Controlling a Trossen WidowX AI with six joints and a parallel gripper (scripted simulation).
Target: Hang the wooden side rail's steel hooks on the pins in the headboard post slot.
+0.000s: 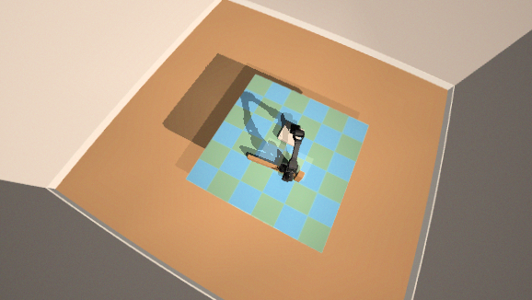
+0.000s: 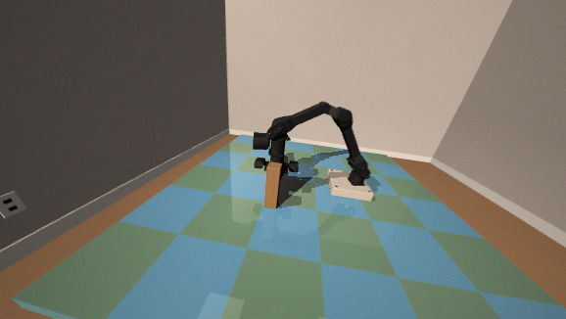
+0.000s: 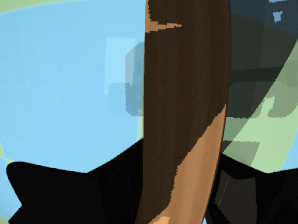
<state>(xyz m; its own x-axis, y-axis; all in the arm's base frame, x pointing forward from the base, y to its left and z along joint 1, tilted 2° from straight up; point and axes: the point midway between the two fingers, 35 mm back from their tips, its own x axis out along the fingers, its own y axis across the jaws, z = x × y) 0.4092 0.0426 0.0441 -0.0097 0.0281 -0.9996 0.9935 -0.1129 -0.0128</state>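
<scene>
The wooden headboard post lies 10 mm ahead of my gripper tip, 100 mm to the left of it and 40 mm above it.
</scene>
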